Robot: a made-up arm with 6 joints. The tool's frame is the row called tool.
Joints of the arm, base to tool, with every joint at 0 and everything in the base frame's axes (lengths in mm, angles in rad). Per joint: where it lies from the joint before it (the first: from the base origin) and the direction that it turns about. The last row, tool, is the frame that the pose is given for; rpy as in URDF.
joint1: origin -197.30 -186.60 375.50 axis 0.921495 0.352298 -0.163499
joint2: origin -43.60 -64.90 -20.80 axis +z
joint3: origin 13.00 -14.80 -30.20 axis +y
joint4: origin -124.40 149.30 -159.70 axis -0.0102 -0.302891 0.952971
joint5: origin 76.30 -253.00 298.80 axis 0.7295 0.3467 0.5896
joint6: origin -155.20 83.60 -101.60 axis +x
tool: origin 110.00 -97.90 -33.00 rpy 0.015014 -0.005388 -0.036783
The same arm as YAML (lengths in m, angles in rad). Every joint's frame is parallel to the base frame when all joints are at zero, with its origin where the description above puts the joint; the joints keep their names.
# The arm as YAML. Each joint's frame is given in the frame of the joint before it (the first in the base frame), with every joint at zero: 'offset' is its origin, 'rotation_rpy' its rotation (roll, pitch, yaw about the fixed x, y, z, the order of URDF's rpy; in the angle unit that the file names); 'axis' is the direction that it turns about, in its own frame. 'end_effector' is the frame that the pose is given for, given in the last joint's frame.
length_unit: m
angle_unit: rad
chain:
  - id: joint1
    offset: [-0.1973, -0.1866, 0.3755]
    rotation_rpy: [0.0, 0.0, 0.0]
    axis: [0.921495, 0.352298, -0.163499]
  - id: joint2
    offset: [-0.0436, -0.0649, -0.0208]
    rotation_rpy: [0.0, 0.0, 0.0]
    axis: "+z"
  - id: joint3
    offset: [0.013, -0.0148, -0.0302]
    rotation_rpy: [0.0, 0.0, 0.0]
    axis: "+y"
  - id: joint4
    offset: [-0.1244, 0.1493, -0.1597]
    rotation_rpy: [0.0, 0.0, 0.0]
    axis: [-0.0102, -0.302891, 0.952971]
  - id: joint5
    offset: [0.0763, -0.253, 0.2988]
    rotation_rpy: [0.0, 0.0, 0.0]
    axis: [0.7295, 0.3467, 0.5896]
  - id: joint6
    offset: [-0.1552, 0.0836, -0.1016]
    rotation_rpy: [0.0, 0.0, 0.0]
    axis: "+x"
end_effector:
  offset: [0.11, -0.0979, -0.033]
  rotation_rpy: [0.015, -0.0054, -0.0368]

